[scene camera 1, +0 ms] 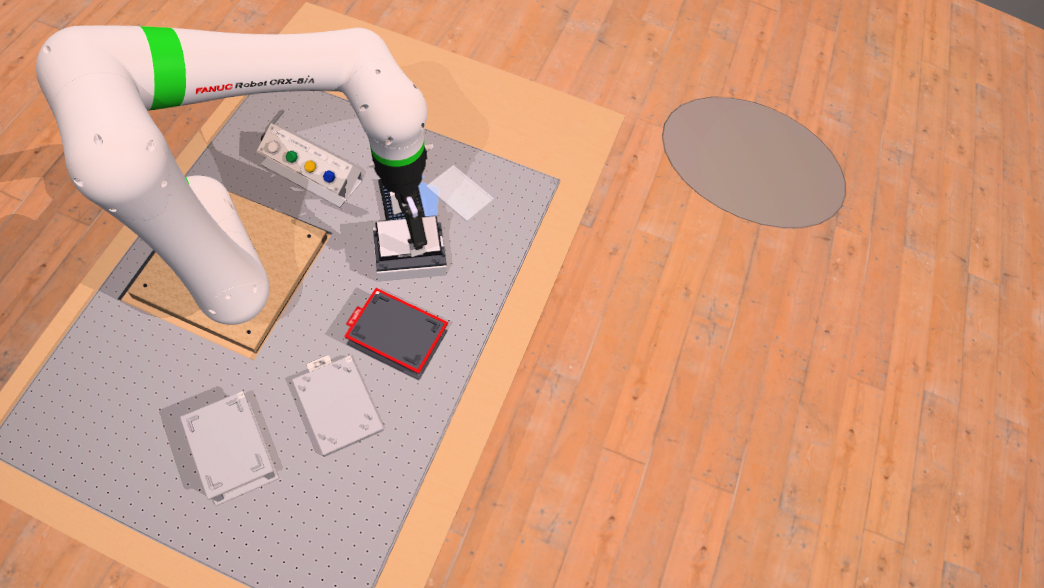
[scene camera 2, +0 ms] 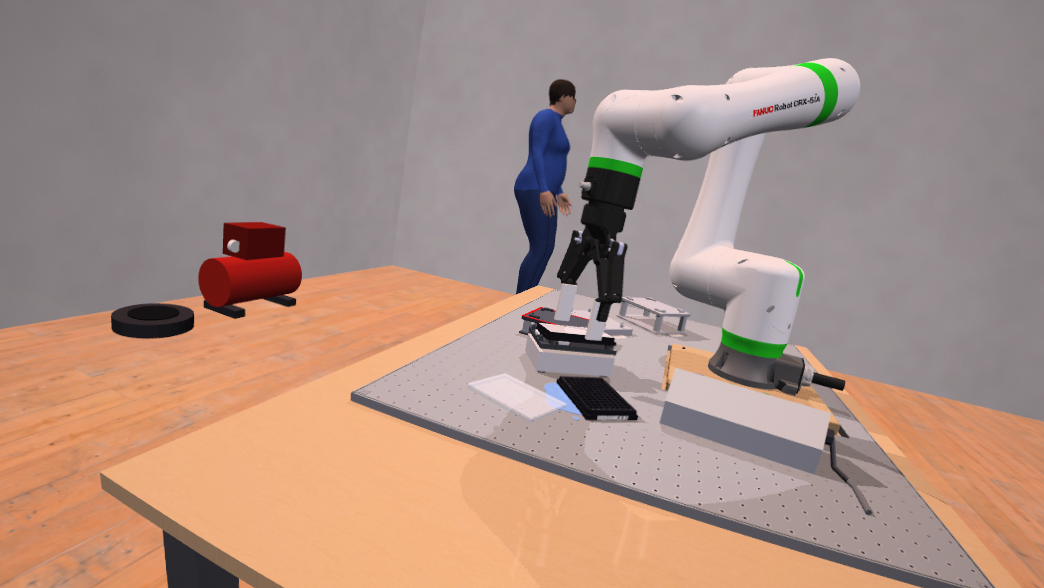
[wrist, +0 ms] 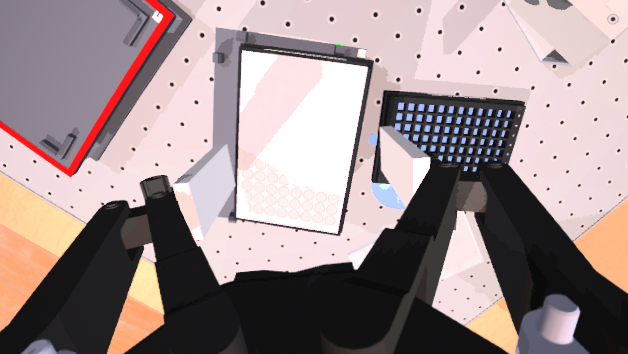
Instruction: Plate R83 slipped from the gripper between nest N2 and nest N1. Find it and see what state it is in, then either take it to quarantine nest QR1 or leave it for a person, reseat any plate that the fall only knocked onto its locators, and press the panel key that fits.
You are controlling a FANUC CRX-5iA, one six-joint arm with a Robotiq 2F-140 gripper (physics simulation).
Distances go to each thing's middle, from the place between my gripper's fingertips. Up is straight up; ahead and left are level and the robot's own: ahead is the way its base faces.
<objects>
I see my gripper 1 cm to the left of the white-lidded plate (scene camera 1: pixel 392 235) and 1 cm above it. Also, from my hand: N2 station (scene camera 1: pixel 338 408) 8 cm ahead, 36 cm to the right, 7 cm below; clear lid (scene camera 2: pixel 526 402) 19 cm to the left, 7 cm below.
</objects>
